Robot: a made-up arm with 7 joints.
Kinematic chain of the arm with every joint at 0, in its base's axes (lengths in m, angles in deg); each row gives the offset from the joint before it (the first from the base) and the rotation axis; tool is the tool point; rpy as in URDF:
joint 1: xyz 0.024 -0.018 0.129 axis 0 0.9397 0.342
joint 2: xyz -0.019 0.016 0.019 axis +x
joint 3: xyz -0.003 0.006 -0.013 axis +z
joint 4: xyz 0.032 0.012 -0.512 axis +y
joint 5: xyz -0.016 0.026 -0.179 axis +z
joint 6: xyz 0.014 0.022 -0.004 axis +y
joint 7: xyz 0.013 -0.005 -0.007 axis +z
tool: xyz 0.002 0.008 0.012 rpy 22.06 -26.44 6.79
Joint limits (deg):
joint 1: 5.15..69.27
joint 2: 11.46..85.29
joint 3: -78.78..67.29
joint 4: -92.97..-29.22
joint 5: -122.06..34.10
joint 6: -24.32..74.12
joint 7: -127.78..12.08
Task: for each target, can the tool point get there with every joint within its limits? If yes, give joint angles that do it. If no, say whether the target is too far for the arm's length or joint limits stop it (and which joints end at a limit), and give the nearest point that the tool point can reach.
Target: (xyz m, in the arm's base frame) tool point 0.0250 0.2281 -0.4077
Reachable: yes | joints 14.65 36.28 -47.81 -72.31 -56.00 60.08 0.90
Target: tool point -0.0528 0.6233 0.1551
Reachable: yes | joints 60.89 77.90 38.78 -66.07 -50.49 64.43 -73.91
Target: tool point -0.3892 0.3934 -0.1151
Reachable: yes | joints 64.28 57.63 -39.94 -61.82 -45.53 45.96 -113.75
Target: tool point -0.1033 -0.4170 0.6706
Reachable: no: joint limits stop it (at a limit: joint 1, joint 2, joint 3, joint 4) | nearest point -0.3944 -0.1908 -0.1324 | short by 0.884 m
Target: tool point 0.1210 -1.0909 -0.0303
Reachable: no: too far | nearest point -0.3877 -0.2036 -0.1508 | short by 1.030 m
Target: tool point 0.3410 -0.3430 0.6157
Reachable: no: joint limits stop it (at a limit: joint 1, joint 2, joint 4) | nearest point 0.1208 0.5078 0.2962 | short by 0.935 m
